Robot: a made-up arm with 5 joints.
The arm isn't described. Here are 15 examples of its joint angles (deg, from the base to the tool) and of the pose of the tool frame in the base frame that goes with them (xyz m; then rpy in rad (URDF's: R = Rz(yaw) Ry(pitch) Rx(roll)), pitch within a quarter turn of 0, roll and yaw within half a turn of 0).
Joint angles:
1: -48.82 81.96 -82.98 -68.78 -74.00
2: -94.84 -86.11 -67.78 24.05 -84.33
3: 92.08 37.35 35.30 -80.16 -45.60
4: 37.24 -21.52 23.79 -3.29 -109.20
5: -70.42 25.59 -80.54 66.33 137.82
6: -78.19 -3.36 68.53 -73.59 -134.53
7: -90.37 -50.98 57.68 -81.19 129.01
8: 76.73 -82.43 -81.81 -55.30 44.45
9: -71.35 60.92 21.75 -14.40 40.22
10: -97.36 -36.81 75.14 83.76 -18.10
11: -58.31 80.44 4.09 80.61 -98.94
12: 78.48 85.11 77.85 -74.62 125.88
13: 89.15 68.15 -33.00 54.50 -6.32
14: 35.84 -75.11 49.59 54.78 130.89
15: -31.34 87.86 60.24 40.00 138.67
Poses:
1: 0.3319 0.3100 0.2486 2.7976 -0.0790 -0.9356
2: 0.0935 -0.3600 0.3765 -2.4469 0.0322 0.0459
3: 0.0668 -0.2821 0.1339 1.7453 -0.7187 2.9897
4: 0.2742 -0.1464 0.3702 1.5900 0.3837 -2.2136
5: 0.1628 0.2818 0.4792 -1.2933 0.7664 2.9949
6: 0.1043 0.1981 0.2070 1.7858 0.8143 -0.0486
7: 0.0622 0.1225 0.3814 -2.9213 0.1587 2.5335
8: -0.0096 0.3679 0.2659 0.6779 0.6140 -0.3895
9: 0.1410 0.2322 -0.0046 -0.2377 -0.2984 1.9345
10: 0.0537 0.0716 0.1911 -0.2200 0.5194 1.2760
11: 0.1470 0.1380 -0.0220 -1.3062 -0.1978 -0.6063
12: 0.0795 -0.0116 0.0439 -0.0243 0.0158 0.7784
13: 0.0822 -0.3529 0.0537 0.0010 -0.0060 -1.7149
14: 0.1485 -0.0481 0.3388 -0.9521 0.5684 1.3113
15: 0.0404 -0.0098 0.0633 1.7725 -0.7905 1.9735
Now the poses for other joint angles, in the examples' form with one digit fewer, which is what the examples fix.
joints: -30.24 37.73 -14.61 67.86 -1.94
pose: 0.355 0.174 0.173 -0.001 0.017 0.445
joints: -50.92 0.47 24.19 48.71 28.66
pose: 0.227 0.205 0.232 -0.130 -0.260 1.357
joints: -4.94 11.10 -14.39 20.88 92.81
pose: 0.412 0.037 0.354 -1.264 0.000 1.657
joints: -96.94 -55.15 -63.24 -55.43 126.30
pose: 0.094 -0.253 0.500 1.700 -0.581 -3.092
